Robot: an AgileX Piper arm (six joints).
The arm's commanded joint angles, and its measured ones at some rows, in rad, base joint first. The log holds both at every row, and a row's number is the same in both.
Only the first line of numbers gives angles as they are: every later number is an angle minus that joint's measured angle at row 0.
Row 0, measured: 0.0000, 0.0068, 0.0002, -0.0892, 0.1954, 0.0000
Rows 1 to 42, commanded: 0.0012, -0.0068, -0.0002, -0.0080, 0.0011, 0.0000; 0.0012, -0.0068, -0.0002, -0.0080, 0.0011, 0.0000; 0.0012, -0.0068, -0.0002, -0.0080, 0.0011, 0.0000; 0.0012, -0.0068, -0.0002, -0.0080, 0.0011, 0.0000; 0.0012, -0.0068, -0.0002, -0.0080, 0.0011, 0.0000; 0.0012, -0.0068, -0.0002, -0.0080, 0.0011, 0.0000; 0.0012, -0.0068, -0.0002, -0.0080, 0.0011, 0.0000; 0.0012, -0.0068, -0.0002, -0.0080, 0.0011, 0.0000; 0.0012, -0.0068, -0.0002, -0.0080, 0.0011, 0.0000; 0.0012, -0.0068, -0.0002, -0.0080, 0.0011, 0.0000; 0.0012, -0.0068, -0.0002, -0.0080, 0.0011, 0.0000; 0.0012, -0.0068, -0.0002, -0.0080, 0.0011, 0.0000; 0.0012, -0.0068, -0.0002, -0.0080, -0.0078, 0.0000; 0.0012, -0.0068, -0.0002, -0.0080, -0.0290, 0.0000; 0.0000, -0.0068, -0.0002, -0.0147, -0.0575, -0.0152; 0.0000, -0.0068, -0.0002, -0.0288, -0.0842, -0.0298; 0.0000, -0.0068, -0.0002, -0.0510, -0.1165, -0.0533; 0.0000, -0.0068, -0.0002, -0.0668, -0.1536, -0.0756; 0.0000, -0.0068, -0.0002, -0.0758, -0.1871, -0.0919; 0.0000, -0.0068, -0.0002, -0.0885, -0.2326, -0.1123; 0.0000, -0.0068, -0.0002, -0.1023, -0.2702, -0.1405; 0.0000, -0.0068, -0.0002, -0.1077, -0.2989, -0.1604; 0.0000, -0.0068, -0.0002, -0.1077, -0.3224, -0.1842; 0.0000, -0.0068, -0.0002, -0.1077, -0.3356, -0.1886; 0.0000, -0.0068, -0.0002, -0.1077, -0.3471, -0.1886; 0.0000, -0.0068, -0.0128, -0.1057, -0.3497, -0.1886; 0.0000, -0.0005, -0.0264, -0.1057, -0.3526, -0.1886; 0.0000, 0.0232, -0.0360, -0.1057, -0.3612, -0.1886; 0.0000, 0.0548, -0.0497, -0.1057, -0.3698, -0.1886; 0.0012, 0.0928, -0.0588, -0.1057, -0.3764, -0.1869; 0.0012, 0.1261, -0.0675, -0.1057, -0.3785, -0.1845; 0.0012, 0.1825, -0.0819, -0.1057, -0.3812, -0.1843; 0.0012, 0.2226, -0.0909, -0.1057, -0.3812, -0.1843; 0.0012, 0.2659, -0.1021, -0.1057, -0.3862, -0.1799; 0.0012, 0.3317, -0.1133, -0.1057, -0.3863, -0.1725; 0.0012, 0.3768, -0.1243, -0.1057, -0.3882, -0.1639; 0.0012, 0.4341, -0.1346, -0.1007, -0.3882, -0.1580; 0.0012, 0.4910, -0.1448, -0.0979, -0.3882, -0.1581; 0.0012, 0.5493, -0.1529, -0.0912, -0.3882, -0.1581; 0.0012, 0.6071, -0.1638, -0.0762, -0.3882, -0.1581; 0.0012, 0.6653, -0.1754, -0.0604, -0.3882, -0.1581; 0.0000, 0.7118, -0.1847, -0.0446, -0.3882, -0.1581
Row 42, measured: 0.0000, 0.5349, -0.1449, -0.0872, -0.3783, -0.1654
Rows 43 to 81, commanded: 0.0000, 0.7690, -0.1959, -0.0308, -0.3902, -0.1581; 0.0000, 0.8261, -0.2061, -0.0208, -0.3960, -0.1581; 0.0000, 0.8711, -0.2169, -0.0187, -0.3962, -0.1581; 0.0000, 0.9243, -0.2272, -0.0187, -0.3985, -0.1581; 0.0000, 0.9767, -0.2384, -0.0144, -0.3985, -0.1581; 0.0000, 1.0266, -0.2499, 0.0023, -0.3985, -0.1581; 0.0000, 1.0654, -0.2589, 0.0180, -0.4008, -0.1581; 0.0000, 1.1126, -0.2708, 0.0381, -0.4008, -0.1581; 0.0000, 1.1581, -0.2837, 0.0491, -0.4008, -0.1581; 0.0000, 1.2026, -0.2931, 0.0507, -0.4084, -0.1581; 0.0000, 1.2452, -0.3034, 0.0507, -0.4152, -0.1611; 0.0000, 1.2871, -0.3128, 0.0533, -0.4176, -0.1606; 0.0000, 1.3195, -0.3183, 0.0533, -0.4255, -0.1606; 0.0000, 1.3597, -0.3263, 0.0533, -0.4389, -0.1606; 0.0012, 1.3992, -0.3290, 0.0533, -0.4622, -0.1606; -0.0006, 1.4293, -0.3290, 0.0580, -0.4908, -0.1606; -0.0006, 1.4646, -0.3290, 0.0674, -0.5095, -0.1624; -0.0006, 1.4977, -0.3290, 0.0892, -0.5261, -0.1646; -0.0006, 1.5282, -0.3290, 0.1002, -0.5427, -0.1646; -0.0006, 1.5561, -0.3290, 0.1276, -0.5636, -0.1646; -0.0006, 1.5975, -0.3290, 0.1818, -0.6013, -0.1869; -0.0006, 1.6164, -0.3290, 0.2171, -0.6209, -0.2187; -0.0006, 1.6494, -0.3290, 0.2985, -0.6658, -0.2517; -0.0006, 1.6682, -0.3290, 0.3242, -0.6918, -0.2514; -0.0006, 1.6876, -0.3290, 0.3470, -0.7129, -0.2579; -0.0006, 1.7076, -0.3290, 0.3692, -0.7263, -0.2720; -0.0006, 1.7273, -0.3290, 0.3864, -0.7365, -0.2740; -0.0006, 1.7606, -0.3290, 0.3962, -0.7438, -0.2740; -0.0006, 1.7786, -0.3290, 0.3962, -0.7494, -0.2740; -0.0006, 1.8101, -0.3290, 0.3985, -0.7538, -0.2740; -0.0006, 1.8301, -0.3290, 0.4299, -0.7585, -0.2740; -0.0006, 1.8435, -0.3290, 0.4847, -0.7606, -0.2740; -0.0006, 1.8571, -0.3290, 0.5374, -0.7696, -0.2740; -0.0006, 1.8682, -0.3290, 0.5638, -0.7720, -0.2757; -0.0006, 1.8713, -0.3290, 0.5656, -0.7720, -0.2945; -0.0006, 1.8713, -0.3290, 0.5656, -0.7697, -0.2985; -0.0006, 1.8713, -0.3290, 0.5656, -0.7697, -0.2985; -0.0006, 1.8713, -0.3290, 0.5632, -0.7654, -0.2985; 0.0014, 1.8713, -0.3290, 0.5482, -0.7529, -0.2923
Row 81, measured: 0.0000, 1.8484, -0.3399, 0.5424, -0.8525, -0.2756
